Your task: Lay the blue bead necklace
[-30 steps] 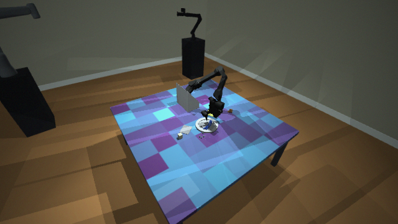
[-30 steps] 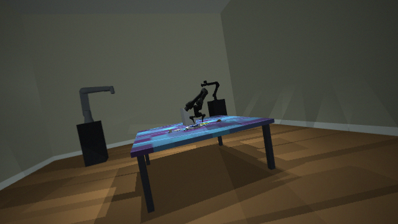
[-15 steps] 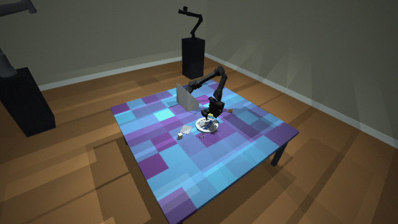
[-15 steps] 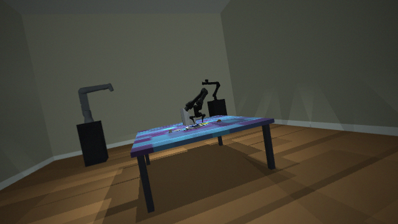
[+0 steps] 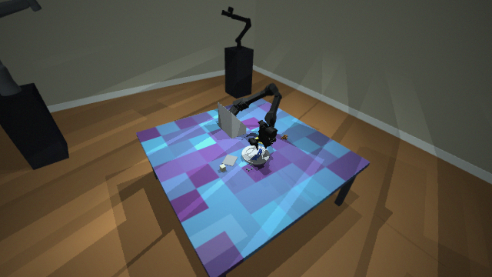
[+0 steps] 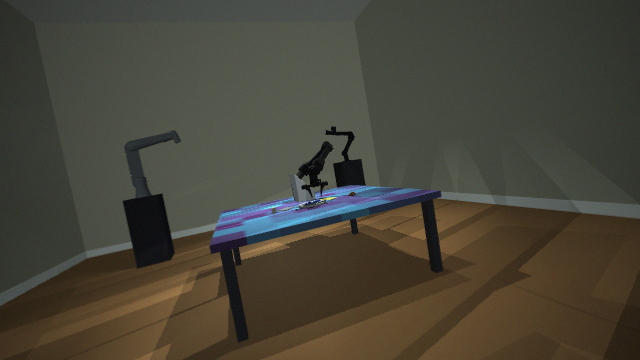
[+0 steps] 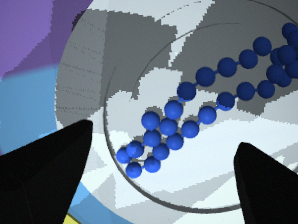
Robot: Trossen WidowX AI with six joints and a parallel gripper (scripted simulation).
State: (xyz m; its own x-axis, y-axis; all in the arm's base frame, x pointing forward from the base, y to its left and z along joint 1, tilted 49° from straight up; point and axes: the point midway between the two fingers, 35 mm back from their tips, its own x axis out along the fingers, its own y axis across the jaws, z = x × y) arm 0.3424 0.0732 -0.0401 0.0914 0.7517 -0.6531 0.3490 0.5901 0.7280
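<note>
Now: the round white bead board 20 mm behind my gripper tip, 30 mm to the right of it and 40 mm below it. Round my gripper tip: cream cube: 40 mm behind, 310 mm to the right, 30 mm below; then yellow patch: 120 mm behind, 130 mm to the left, 50 mm below; then flat grey square: 80 mm behind, 220 mm to the right, 50 mm below.
</note>
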